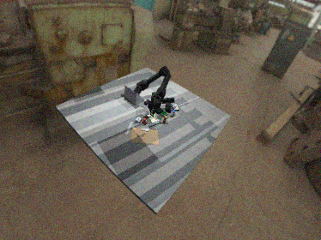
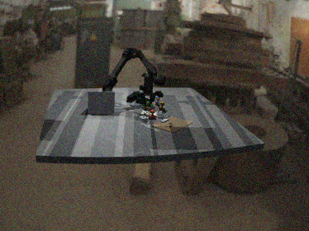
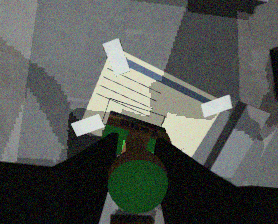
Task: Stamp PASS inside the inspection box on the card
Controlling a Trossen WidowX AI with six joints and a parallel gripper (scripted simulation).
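The cream card lies 5 cm below my gripper tip and 1 cm ahead of it. Also, from my gripper tip: grey block: 8 cm ahead, 4 cm below, 3 cm to the right; then pass stamp: right at my gripper tip; then red-knobbed stamp: 11 cm to the right, 3 cm below, 2 cm ahead.
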